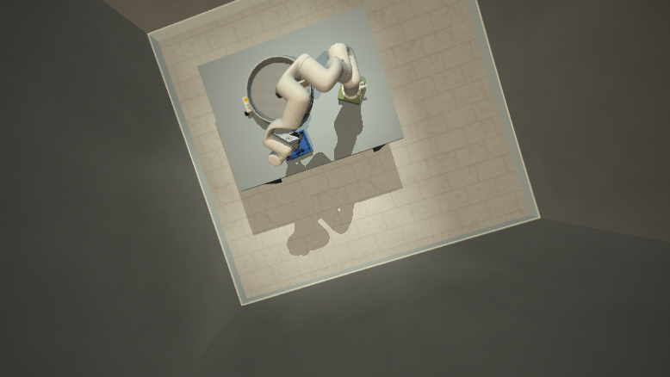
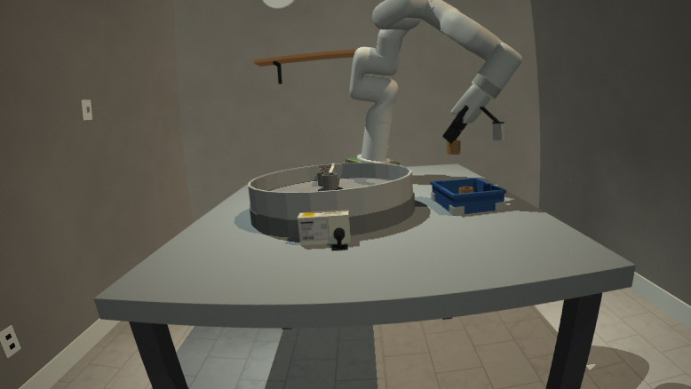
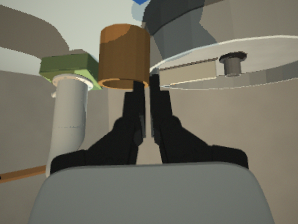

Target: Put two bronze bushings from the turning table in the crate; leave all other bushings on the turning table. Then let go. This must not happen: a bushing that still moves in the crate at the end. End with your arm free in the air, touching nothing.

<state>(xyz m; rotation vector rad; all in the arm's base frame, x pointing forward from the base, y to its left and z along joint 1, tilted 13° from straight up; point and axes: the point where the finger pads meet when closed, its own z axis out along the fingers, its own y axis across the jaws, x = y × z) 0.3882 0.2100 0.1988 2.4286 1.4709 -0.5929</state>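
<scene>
The blue crate lies 4 cm ahead of my hand, 3 cm to the left of it and 16 cm below it.
</scene>
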